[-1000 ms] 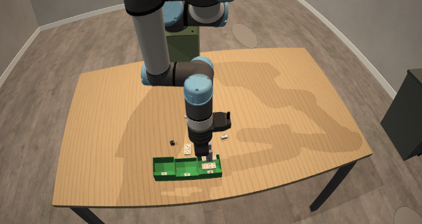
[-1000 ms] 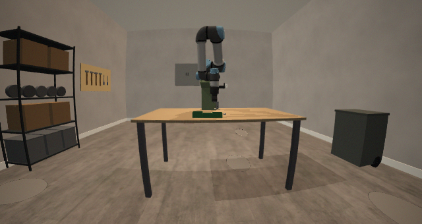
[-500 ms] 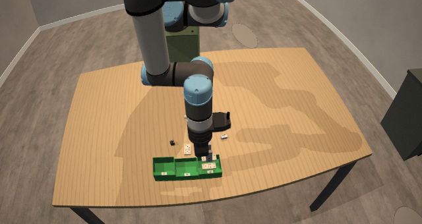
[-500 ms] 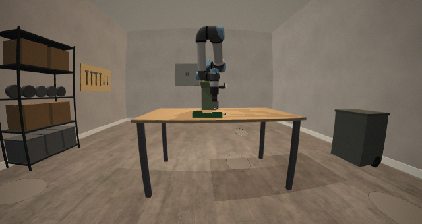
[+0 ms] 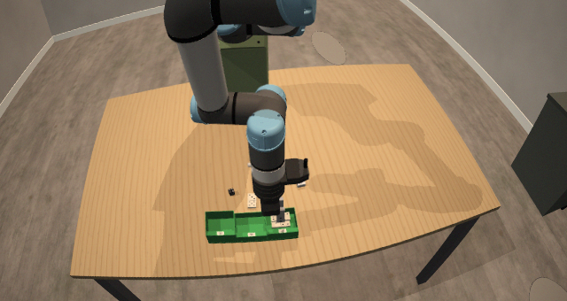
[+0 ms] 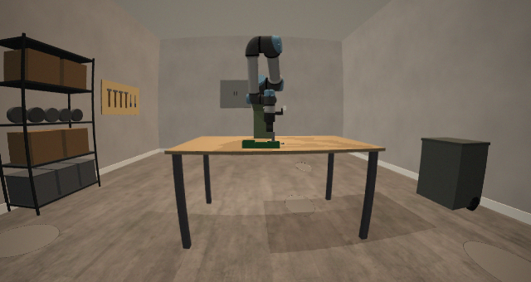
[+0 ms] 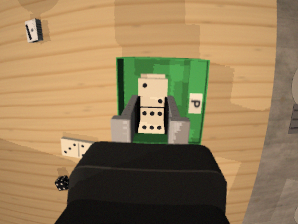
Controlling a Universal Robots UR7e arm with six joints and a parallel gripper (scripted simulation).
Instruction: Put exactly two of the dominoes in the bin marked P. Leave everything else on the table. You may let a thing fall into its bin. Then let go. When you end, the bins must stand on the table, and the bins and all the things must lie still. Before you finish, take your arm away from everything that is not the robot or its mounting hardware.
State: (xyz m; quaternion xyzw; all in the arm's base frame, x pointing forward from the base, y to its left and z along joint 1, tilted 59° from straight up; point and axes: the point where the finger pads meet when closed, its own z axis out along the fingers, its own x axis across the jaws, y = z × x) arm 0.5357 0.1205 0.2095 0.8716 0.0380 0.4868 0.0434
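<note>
My hand is 50 mm above the domino. Also, from my hand: grey piece: 140 mm behind, 70 mm to the left, 50 mm below; then bin marked P: 80 mm to the right, 40 mm below, 10 mm ahead.
</note>
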